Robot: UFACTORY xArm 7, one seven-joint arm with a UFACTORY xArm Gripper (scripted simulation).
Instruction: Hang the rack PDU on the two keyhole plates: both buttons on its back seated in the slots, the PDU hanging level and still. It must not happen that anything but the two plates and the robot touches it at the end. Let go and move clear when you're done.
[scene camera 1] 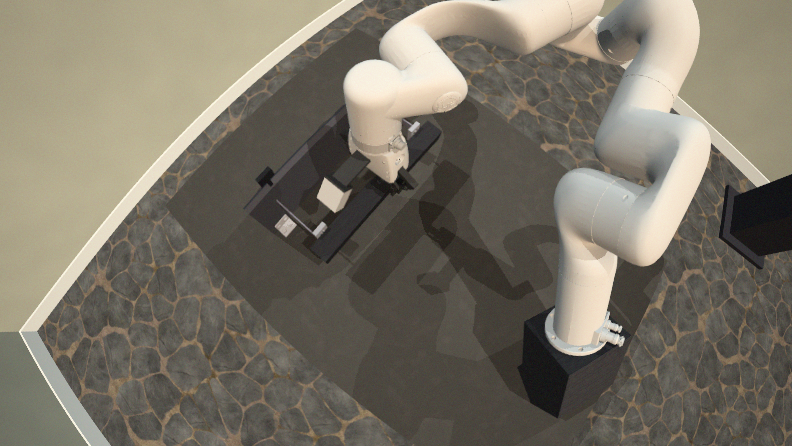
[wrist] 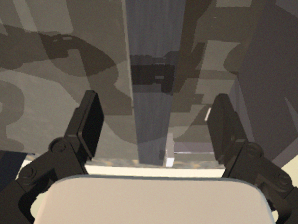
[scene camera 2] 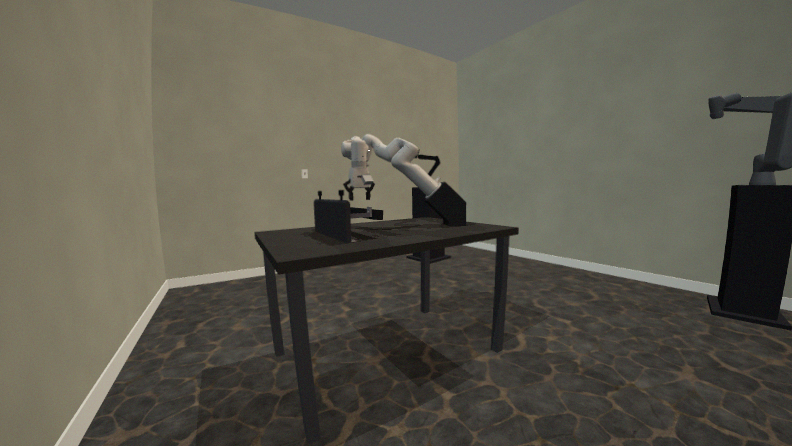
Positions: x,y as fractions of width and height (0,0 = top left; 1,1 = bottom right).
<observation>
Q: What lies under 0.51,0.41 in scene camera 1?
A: My gripper.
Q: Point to a dark mounting panel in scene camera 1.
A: At 0.37,0.42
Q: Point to a rack PDU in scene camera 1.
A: At 0.47,0.44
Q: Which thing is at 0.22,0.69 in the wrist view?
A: My gripper.
</observation>
